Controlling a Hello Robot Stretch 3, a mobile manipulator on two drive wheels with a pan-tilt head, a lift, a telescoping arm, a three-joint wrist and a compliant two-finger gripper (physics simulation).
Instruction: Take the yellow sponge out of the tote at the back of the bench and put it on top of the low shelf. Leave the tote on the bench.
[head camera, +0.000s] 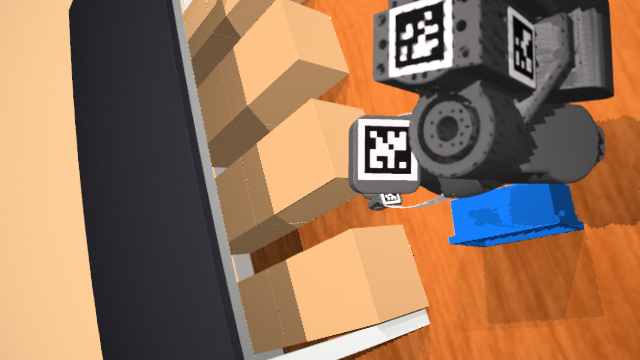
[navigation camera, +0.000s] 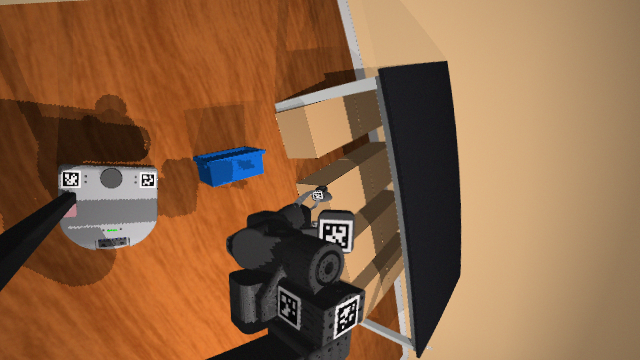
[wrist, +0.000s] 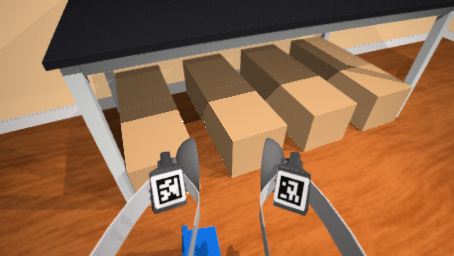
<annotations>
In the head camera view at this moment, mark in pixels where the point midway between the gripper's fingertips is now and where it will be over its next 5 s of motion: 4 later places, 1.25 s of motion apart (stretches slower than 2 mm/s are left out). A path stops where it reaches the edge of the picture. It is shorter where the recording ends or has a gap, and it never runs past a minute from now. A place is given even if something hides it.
The gripper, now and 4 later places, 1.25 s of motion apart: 370, 165; 551, 165; 511, 167; 450, 172; 423, 174
</annotations>
